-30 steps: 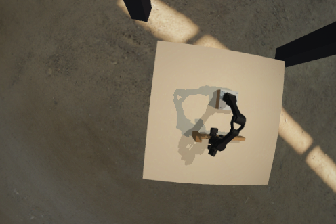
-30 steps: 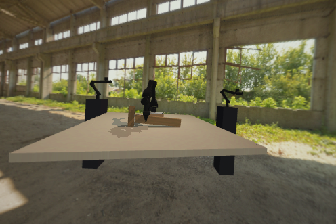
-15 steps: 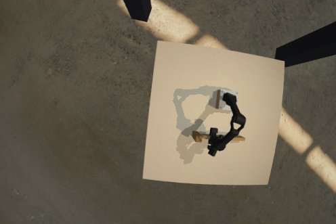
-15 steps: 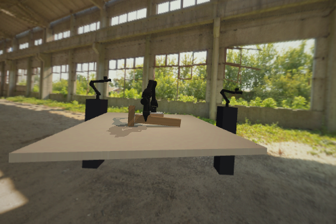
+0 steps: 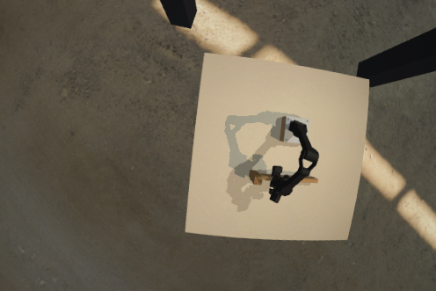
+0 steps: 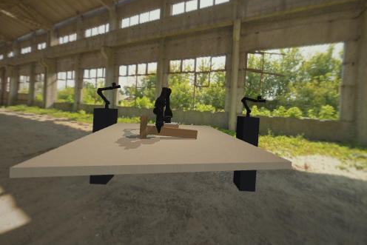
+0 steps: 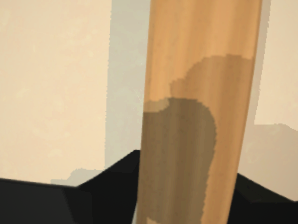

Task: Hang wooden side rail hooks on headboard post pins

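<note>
The headboard post lies 120 mm to the right of my gripper tip, 40 mm above it and 20 mm ahead of it.
</note>
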